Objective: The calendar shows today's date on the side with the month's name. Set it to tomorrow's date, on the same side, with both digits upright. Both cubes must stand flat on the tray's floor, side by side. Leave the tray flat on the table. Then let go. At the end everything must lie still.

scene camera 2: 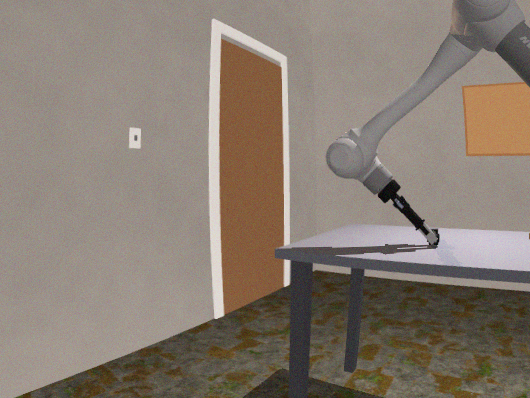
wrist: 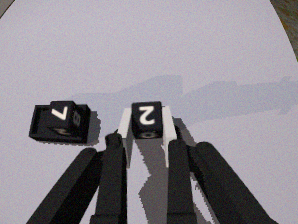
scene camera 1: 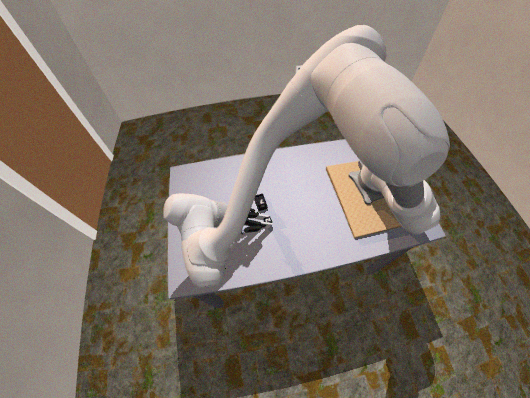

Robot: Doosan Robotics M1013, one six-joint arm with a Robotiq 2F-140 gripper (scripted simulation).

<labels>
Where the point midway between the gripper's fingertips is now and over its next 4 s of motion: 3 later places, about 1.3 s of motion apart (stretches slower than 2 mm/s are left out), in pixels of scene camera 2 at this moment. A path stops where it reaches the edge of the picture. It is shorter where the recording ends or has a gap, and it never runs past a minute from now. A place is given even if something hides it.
My gripper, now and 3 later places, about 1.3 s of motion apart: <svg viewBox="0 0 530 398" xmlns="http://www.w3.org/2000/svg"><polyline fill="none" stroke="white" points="434,240 433,241 434,219 434,219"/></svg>
</labels>
